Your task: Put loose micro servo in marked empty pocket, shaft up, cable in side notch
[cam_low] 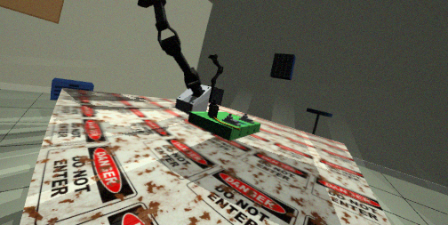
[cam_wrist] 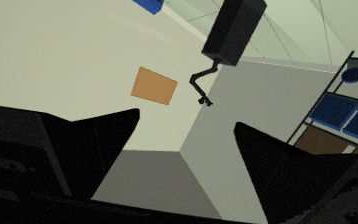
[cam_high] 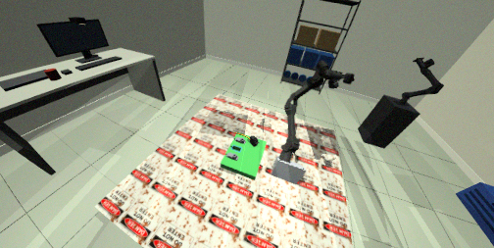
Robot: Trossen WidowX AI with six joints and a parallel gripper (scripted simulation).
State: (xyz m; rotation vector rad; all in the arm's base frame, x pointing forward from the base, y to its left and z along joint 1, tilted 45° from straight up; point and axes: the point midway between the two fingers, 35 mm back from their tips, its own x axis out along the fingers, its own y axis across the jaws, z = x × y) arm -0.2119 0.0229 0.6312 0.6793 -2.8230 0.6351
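The green deck lies 480 mm ahead of my gripper tip, 420 mm to the left of it and 550 mm below it.
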